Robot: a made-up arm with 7 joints. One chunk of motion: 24 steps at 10 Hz.
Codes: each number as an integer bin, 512 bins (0 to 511) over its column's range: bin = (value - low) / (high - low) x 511, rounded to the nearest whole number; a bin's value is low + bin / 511 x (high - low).
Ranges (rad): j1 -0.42..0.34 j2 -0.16..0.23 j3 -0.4..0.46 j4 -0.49..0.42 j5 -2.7..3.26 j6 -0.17..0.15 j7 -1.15..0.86
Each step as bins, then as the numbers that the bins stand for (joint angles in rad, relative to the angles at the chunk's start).
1 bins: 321 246 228 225 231 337 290
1 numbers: 0.0574 0.0277 -0.0163 -0.0893 -0.0058 0.0410 -0.0093
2 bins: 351 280 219 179 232 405 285
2 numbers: 0.1020 0.0537 -0.0314 -0.1712 0.0059 0.0836 -0.0290
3 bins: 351 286 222 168 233 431 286
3 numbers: 0.1020 0.0583 -0.0264 -0.1908 0.0176 0.0999 -0.0250
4 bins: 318 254 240 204 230 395 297
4 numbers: 0.0530 0.0339 0.0039 -0.1267 -0.0174 0.0774 0.0182
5 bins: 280 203 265 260 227 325 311
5 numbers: -0.0036 -0.0051 0.0460 -0.0270 -0.0524 0.0335 0.0733
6 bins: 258 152 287 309 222 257 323
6 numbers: -0.0363 -0.0440 0.0830 0.0603 -0.1107 -0.0091 0.1205
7 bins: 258 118 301 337 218 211 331
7 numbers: -0.0363 -0.0699 0.1066 0.1101 -0.1574 -0.0379 0.1520
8 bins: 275 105 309 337 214 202 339
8 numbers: -0.0110 -0.0799 0.1200 0.1101 -0.2040 -0.0435 0.1834
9 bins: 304 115 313 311 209 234 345
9 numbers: 0.0321 -0.0722 0.1268 0.0638 -0.2623 -0.0235 0.2070
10 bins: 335 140 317 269 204 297 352
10 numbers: 0.0782 -0.0532 0.1335 -0.0110 -0.3207 0.0160 0.2346
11 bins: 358 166 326 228 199 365 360
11 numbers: 0.1124 -0.0333 0.1486 -0.0840 -0.3790 0.0586 0.2660
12 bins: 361 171 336 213 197 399 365
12 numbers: 0.1169 -0.0295 0.1655 -0.1107 -0.4023 0.0799 0.2857
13 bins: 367 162 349 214 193 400 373
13 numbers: 0.1258 -0.0364 0.1874 -0.1089 -0.4490 0.0805 0.3172
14 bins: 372 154 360 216 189 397 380
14 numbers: 0.1333 -0.0425 0.2059 -0.1053 -0.4956 0.0786 0.3447
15 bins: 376 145 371 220 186 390 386
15 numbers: 0.1392 -0.0493 0.2244 -0.0982 -0.5306 0.0742 0.3683
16 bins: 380 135 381 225 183 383 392
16 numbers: 0.1452 -0.0570 0.2412 -0.0893 -0.5656 0.0698 0.3919
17 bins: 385 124 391 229 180 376 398
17 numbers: 0.1526 -0.0654 0.2580 -0.0822 -0.6006 0.0655 0.4155
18 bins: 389 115 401 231 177 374 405
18 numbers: 0.1586 -0.0722 0.2749 -0.0786 -0.6356 0.0642 0.4431
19 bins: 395 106 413 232 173 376 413
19 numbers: 0.1675 -0.0791 0.2951 -0.0768 -0.6822 0.0655 0.4745
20 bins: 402 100 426 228 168 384 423
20 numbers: 0.1779 -0.0837 0.3169 -0.0840 -0.7405 0.0705 0.5139
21 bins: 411 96 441 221 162 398 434
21 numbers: 0.1913 -0.0867 0.3422 -0.0964 -0.8105 0.0792 0.5571
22 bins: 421 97 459 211 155 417 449
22 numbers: 0.2061 -0.0860 0.3725 -0.1142 -0.8922 0.0911 0.6161
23 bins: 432 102 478 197 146 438 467
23 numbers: 0.2225 -0.0822 0.4045 -0.1392 -0.9971 0.1043 0.6869
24 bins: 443 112 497 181 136 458 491
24 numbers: 0.2389 -0.0745 0.4364 -0.1677 -1.1138 0.1168 0.7813
